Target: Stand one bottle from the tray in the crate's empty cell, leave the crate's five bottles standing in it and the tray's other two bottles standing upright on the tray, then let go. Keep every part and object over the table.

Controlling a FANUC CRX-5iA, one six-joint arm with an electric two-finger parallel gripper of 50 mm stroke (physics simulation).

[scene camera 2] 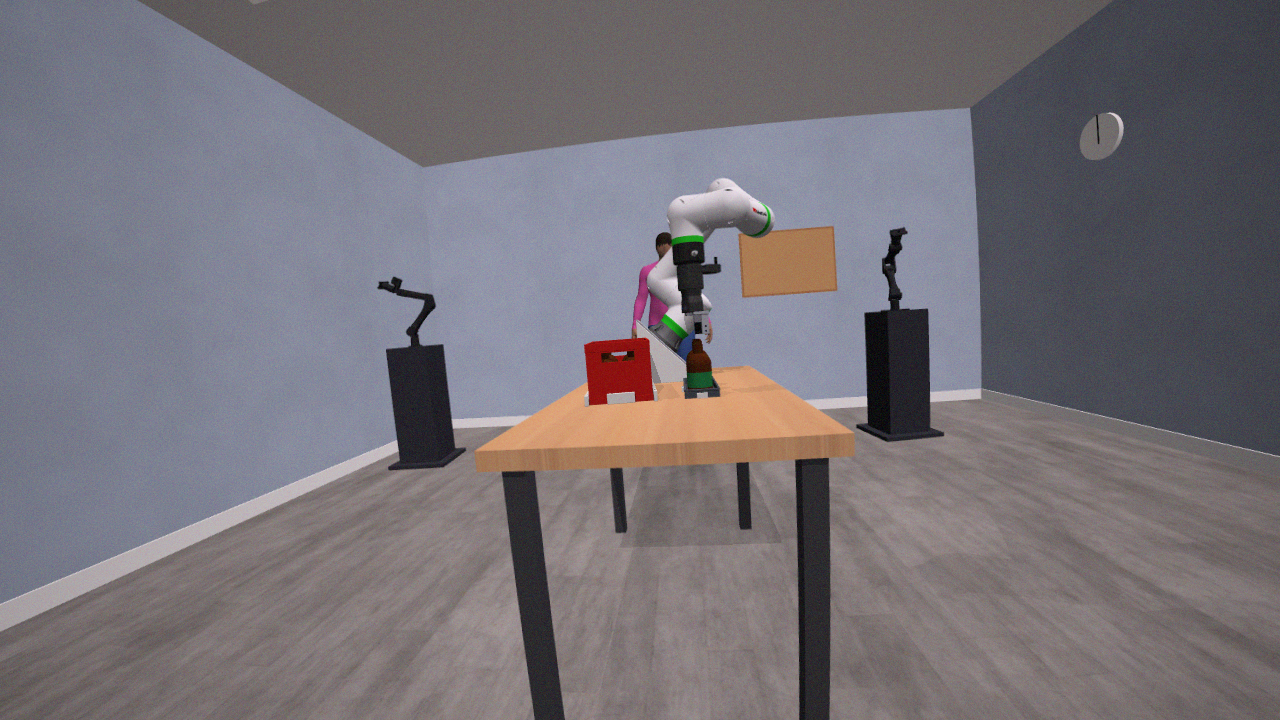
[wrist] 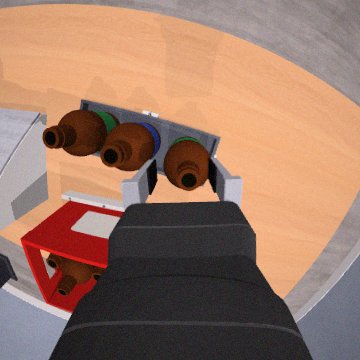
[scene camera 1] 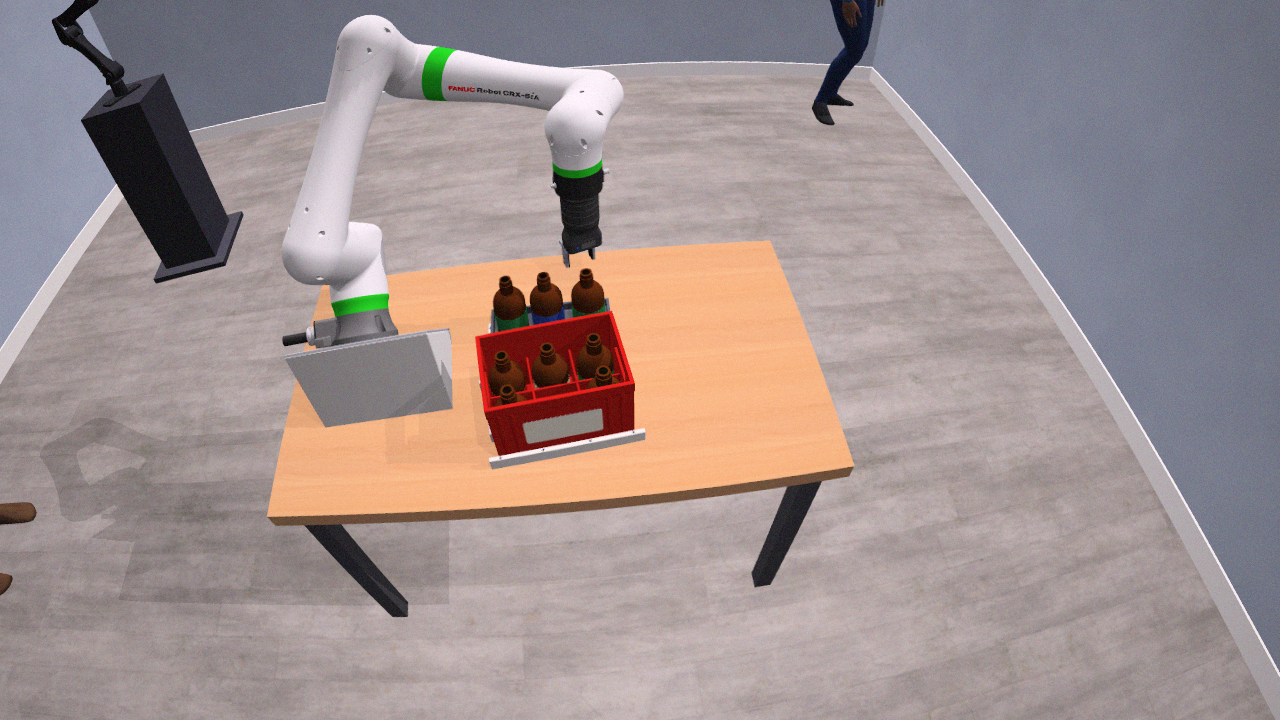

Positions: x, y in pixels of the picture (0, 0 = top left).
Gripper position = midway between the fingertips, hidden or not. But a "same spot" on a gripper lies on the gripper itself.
Scene:
my gripper: scene camera 2; wrist 181, 168; scene camera 1
green-label bottle: scene camera 2; wrist 185, 164; scene camera 1
same spot on green-label bottle: (scene camera 1: 587, 296) = (scene camera 2: 688, 357)
same spot on my gripper: (scene camera 1: 581, 232) = (scene camera 2: 683, 296)

